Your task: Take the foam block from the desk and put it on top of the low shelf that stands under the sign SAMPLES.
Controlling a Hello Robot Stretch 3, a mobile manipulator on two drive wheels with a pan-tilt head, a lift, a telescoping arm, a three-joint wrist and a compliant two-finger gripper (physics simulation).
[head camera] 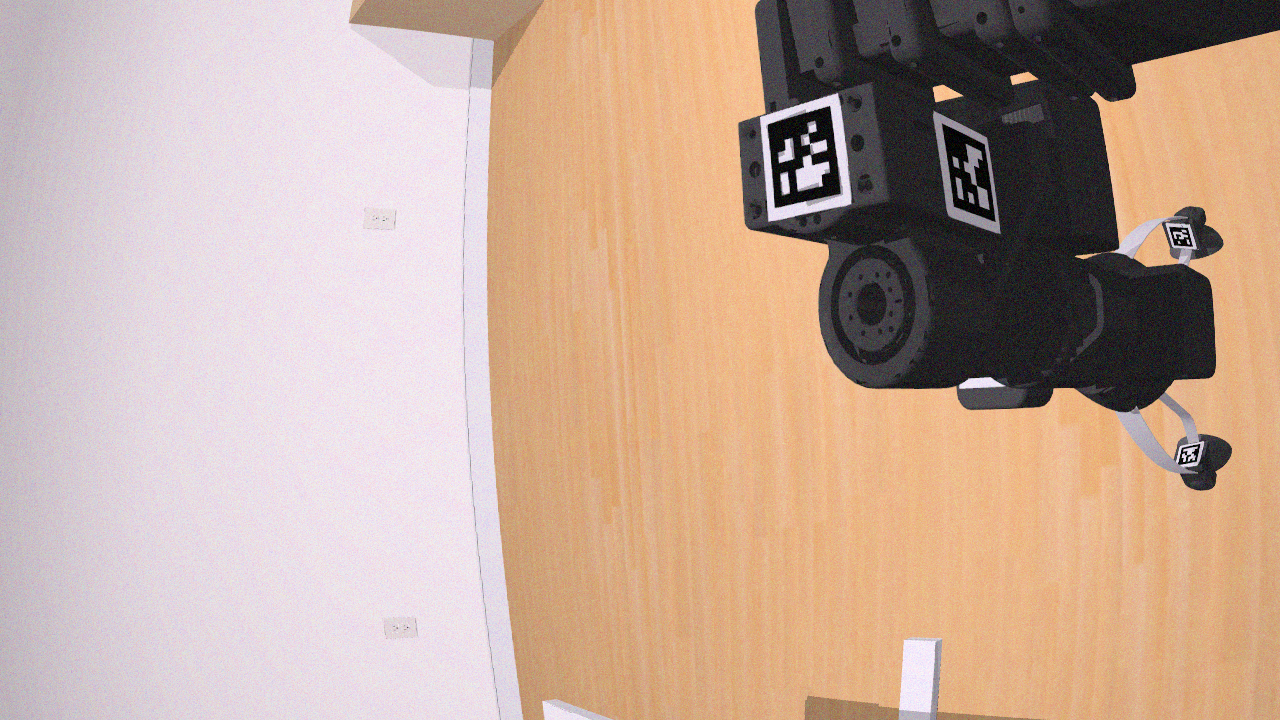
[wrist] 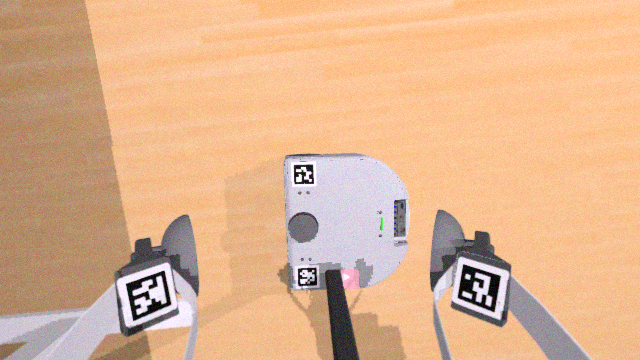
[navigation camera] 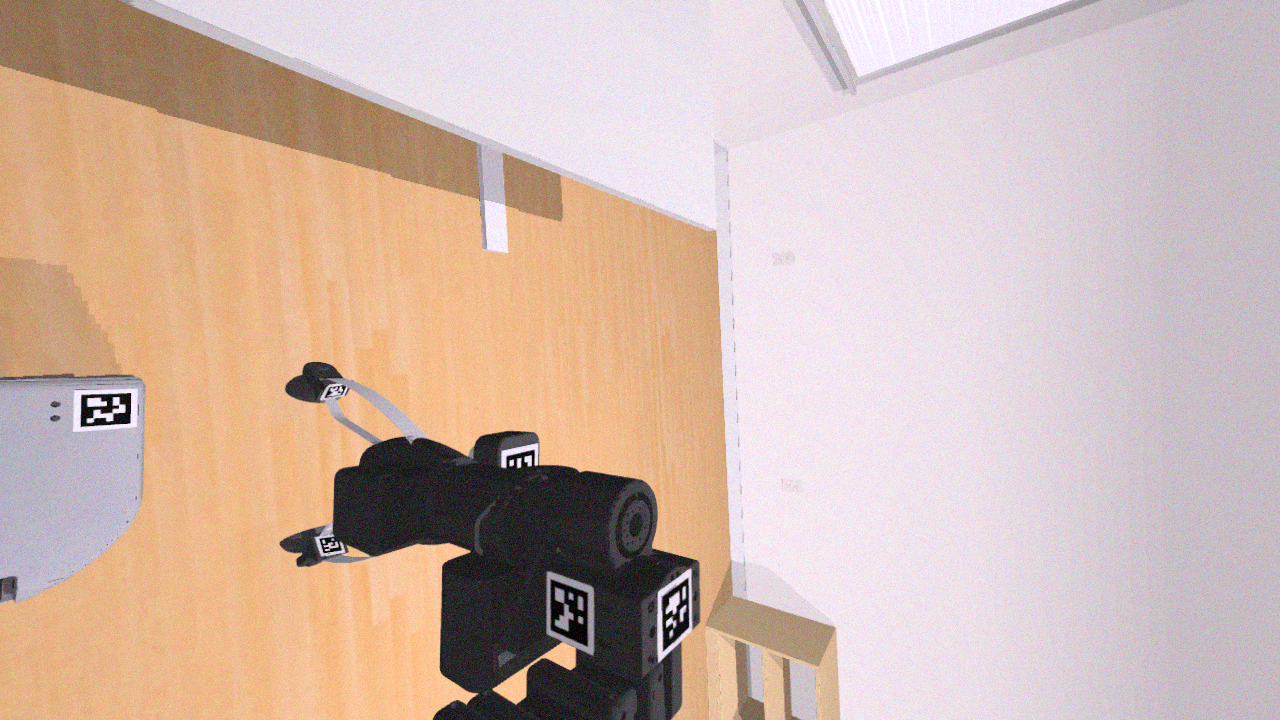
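Seen in the pictures: gripper, between the fingertips: (wrist: pixel 314 240) (navigation camera: pixel 304 459); robot's base, origin of its link: (wrist: pixel 305 211).
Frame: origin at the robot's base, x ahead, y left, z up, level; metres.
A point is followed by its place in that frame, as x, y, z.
Observation:
My gripper (head camera: pixel 1201 347) @(-0.022, -0.170, 0.768) (navigation camera: pixel 308 463) @(-0.022, -0.170, 0.768) (wrist: pixel 314 240) @(-0.022, -0.170, 0.768) is open, with its two fingers wide apart and no object between them. It hangs over the wood floor, above the robot's own base in the wrist view. The white desk (navigation camera: pixel 537 89) @(0.474, -0.482, 0.720) shows in part at the top of the navigation view, well away from the gripper; a corner of the desk (head camera: pixel 572 711) @(0.406, -1.010, 0.716) shows at the bottom of the head view. The foam block does not show in these views, nor does the sign SAMPLES. A light wooden shelf unit (head camera: pixel 429 16) @(-1.374, -2.620, 0.330) (navigation camera: pixel 774 626) @(-1.378, -2.570, 0.326) shows in part; whether it is the named shelf cannot be told.
The robot's grey base (navigation camera: pixel 71 483) @(-0.106, -0.100, 0.160) (wrist: pixel 345 200) @(-0.101, -0.063, 0.160) stands on the floor. A white desk foot (head camera: pixel 920 671) (navigation camera: pixel 494 214) reaches out over the floor. A white wall (head camera: pixel 223 358) @(-0.164, -2.665, 0.956) (navigation camera: pixel 1002 358) @(0.091, -2.647, 1.348) with two outlets runs behind the arm, beside the desk and the wooden unit.

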